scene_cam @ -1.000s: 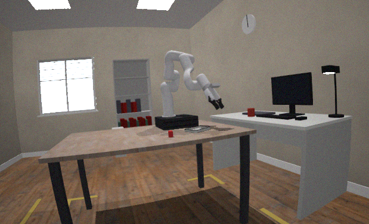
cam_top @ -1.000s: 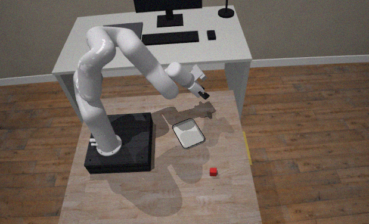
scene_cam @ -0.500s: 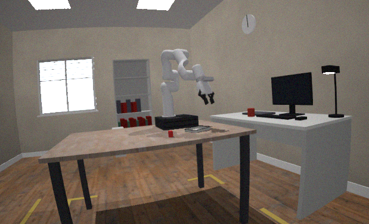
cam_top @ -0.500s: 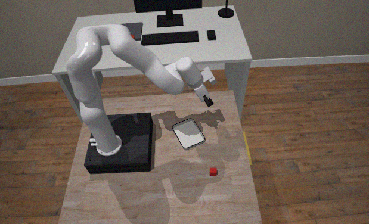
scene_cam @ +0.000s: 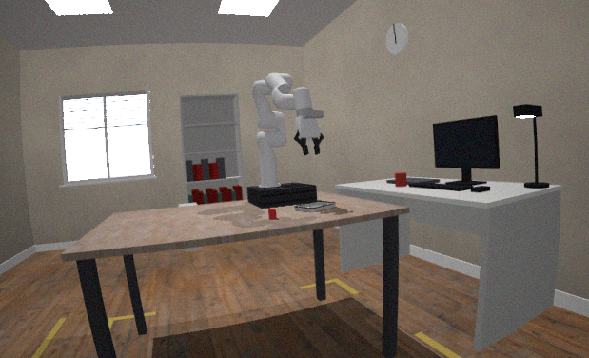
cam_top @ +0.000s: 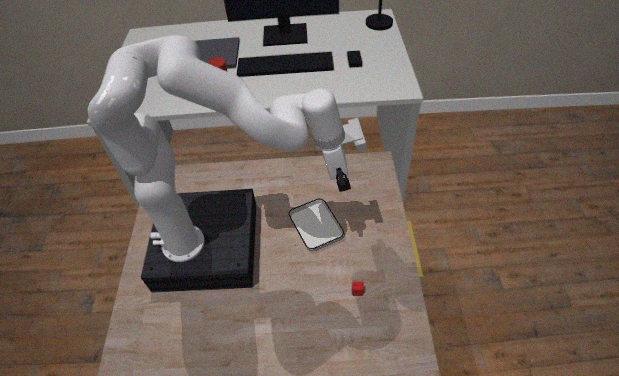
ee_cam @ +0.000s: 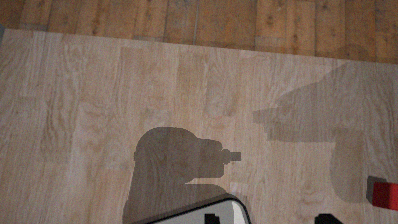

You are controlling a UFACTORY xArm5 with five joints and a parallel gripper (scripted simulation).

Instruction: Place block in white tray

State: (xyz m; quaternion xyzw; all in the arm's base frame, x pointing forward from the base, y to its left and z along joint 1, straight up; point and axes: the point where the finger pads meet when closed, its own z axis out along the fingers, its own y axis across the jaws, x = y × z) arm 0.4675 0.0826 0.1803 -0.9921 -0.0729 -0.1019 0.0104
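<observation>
Right now the red block is 40 mm ahead of my hand, 200 mm to the right of it and 250 mm below it. From my hand the other things lie so: white tray (80 mm behind, 30 mm to the left, 250 mm below).
</observation>
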